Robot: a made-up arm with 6 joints.
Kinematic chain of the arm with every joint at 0, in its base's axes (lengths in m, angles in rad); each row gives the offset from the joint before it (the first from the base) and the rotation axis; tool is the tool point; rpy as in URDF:
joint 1: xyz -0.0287 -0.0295 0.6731 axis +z
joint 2: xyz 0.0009 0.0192 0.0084 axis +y
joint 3: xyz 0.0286 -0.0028 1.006 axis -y
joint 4: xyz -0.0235 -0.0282 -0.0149 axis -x
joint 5: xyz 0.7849 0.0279 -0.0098 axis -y
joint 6: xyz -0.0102 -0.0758 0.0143 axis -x
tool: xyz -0.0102 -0.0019 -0.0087 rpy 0 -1.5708 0
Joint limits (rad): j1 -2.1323..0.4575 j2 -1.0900..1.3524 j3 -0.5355..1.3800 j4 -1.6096..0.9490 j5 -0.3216..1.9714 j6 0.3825..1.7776
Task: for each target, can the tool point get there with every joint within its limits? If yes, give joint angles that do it. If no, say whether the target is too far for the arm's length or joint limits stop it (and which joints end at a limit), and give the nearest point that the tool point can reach.
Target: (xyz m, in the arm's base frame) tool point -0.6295 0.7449 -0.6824
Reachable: no: joint limits stop it (at a limit: joint 1, joint 2, joint 3, joint 4, joint 5) | nearest point 0.5782 0.2937 0.1685 | short by 1.545 m
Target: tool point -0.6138 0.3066 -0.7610
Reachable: no: joint limits stop it (at a limit: joint 1, joint 2, joint 3, joint 5) | nearest point -0.4603 -0.5938 0.1611 | short by 1.298 m
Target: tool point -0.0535 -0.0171 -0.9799
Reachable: no: joint limits stop it (at a limit: joint 1, joint 2, joint 3, joint 5, joint 6) | nearest point -0.4025 -0.5963 0.1704 | short by 1.334 m
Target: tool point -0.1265 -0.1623 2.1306
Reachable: yes | joints -1.7723 -0.4145 0.3752 0.2991 0.6338 0.9583
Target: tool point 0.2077 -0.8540 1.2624
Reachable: yes | joints -1.2628 0.2032 -0.2697 -1.2462 0.3295 1.0504
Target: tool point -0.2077 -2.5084 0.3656
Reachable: no: too far | nearest point -0.1523 -1.7407 0.6259 | short by 0.813 m
